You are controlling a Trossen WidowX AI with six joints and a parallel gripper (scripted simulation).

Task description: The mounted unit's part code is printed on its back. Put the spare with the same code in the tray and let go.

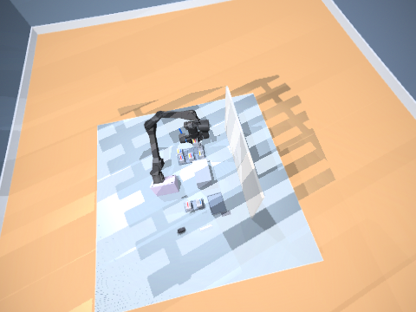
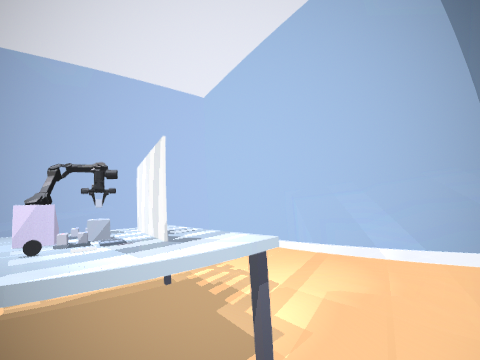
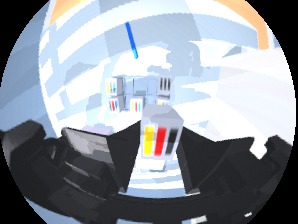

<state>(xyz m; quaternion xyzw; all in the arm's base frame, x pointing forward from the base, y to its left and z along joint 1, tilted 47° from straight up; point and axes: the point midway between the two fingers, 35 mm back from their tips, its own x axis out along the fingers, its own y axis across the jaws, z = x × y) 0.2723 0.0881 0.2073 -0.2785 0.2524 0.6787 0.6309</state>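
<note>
My gripper tip is 8 cm short of the grey tray, 37 cm to the left of it and 17 cm above it. The rest, counted from my gripper tip: spare 2 cm above; blue marker pen 9 cm behind, 19 cm to the left, 17 cm below; white upright panel 26 cm ahead, 15 cm to the right, 5 cm above.
</note>
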